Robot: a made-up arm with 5 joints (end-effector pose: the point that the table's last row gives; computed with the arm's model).
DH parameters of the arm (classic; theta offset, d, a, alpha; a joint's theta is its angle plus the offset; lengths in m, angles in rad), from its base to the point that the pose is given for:
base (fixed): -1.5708 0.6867 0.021 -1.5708
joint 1: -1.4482 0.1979 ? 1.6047
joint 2: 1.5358 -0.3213 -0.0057 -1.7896
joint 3: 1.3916 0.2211 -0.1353 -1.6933
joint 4: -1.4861 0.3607 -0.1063 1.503
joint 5: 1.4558 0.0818 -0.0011 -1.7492
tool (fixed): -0.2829 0.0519 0 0
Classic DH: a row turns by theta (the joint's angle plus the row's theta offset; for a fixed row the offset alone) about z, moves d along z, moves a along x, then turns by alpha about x.
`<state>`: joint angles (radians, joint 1 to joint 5).
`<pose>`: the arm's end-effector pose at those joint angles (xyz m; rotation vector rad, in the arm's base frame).
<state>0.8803 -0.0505 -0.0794 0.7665 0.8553</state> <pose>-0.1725 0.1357 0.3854 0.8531 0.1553 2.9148</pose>
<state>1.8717 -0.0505 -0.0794 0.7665 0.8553</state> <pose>-0.1725 0.3169 0.6528 -0.8043 1.2212 -2.5774</pose>
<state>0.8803 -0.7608 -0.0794 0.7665 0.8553</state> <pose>0.0589 0.3026 0.2882 0.2592 -0.1435 2.4430</pose>
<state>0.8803 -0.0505 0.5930 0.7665 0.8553</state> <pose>0.0326 0.2643 0.5406 1.3628 -0.0922 2.2561</pose>
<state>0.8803 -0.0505 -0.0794 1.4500 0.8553</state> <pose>-0.1724 0.2015 0.2994 0.5100 0.9473 2.5314</pose>
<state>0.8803 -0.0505 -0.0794 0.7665 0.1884</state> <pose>-0.2039 0.1282 0.3942 -0.1033 -0.1212 3.1349</pose>
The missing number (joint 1, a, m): -0.0784
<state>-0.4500 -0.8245 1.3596 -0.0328 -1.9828</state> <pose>0.3610 0.0181 0.4895 -2.7247 0.6529 0.1172</pose>
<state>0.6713 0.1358 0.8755 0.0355 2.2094</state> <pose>0.0756 0.1685 0.5138 2.8840 -0.6294 0.8058</pose>
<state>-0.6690 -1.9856 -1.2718 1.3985 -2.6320</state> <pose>0.4708 -0.7601 0.8574 -0.3513 -0.5827 1.0983</pose>
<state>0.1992 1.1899 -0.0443 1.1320 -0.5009</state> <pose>-0.1883 -0.2653 0.8647 -0.3589 -0.3432 -1.9899</pose>
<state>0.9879 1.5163 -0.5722 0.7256 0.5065</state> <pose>0.0486 -0.5090 0.5198 -0.6400 0.1741 -1.3785</pose>
